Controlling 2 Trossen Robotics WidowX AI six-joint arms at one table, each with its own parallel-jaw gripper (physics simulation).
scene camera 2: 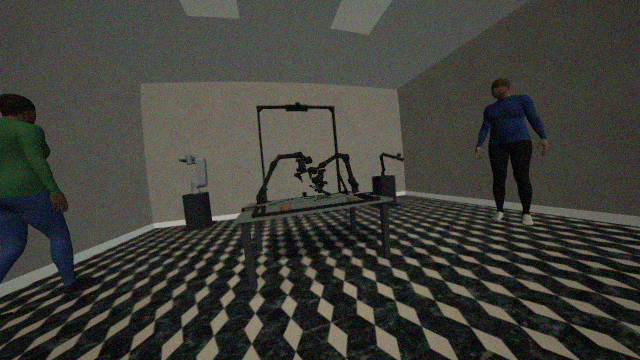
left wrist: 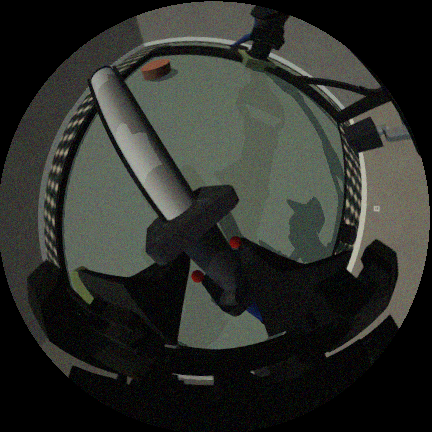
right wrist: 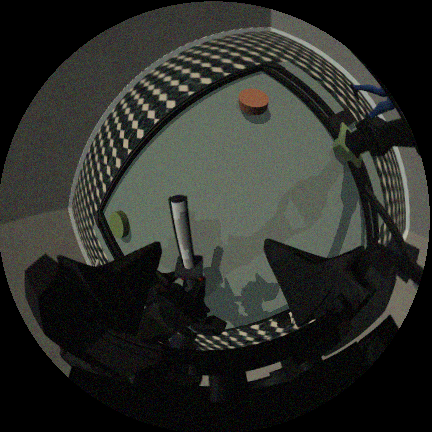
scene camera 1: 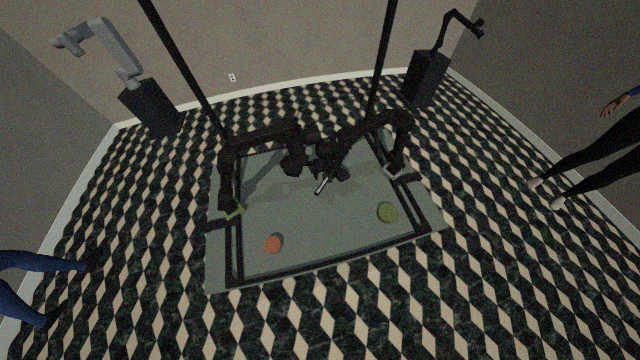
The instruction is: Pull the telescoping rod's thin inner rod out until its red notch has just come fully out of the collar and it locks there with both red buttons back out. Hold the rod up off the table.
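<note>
The telescoping rod [scene camera 1: 321,186] [left wrist: 142,152] [right wrist: 182,230] is held up off the table, tilted. Its thick white tube with black stripes ends in a dark collar [left wrist: 192,222]. Two red buttons [left wrist: 235,242] [left wrist: 198,276] stand out beside the dark section behind the collar. A bit of blue [left wrist: 254,312] shows past that section; the red notch cannot be made out. My left gripper [left wrist: 213,244] [scene camera 1: 334,172] is shut on the rod's dark section. My right gripper [right wrist: 212,246] is open and empty, close beside the left gripper and the rod, which shows near its left-hand finger in the right wrist view.
An orange disc [scene camera 1: 273,244] [left wrist: 156,69] [right wrist: 253,101] lies on the table [scene camera 1: 320,235] at the lower left in scene camera 1. A green disc [scene camera 1: 387,212] [right wrist: 119,224] lies at the right. Dark rails edge the table. The two arms are close together over its back half.
</note>
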